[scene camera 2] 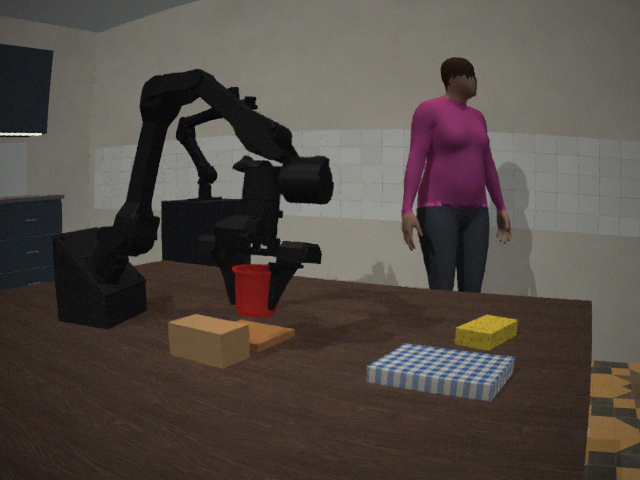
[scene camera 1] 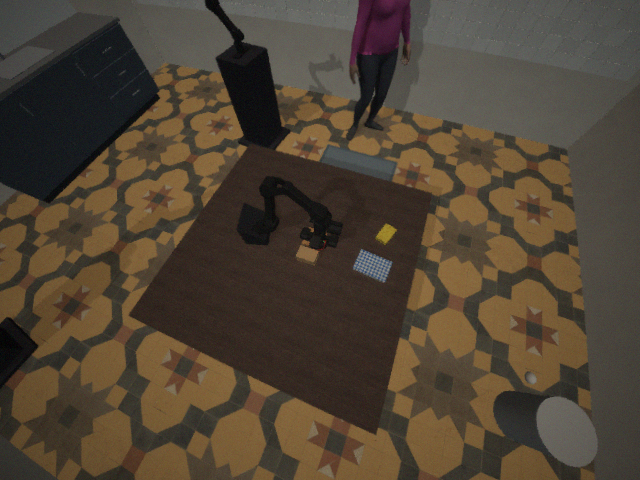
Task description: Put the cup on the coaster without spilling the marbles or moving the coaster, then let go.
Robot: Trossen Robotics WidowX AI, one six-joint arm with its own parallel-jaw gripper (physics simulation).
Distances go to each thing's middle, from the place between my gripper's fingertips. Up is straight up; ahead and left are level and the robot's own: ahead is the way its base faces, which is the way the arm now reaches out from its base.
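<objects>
Positions counted from my hand: coaster (scene camera 2: 262, 336), 6 cm to the left of it, 6 cm behind and 7 cm below; red cup (scene camera 2: 252, 281), 2 cm above and 1 cm to the left of it; tan block (scene camera 2: 216, 342), 6 cm to the right of it, 5 cm below and 4 cm behind.
</objects>
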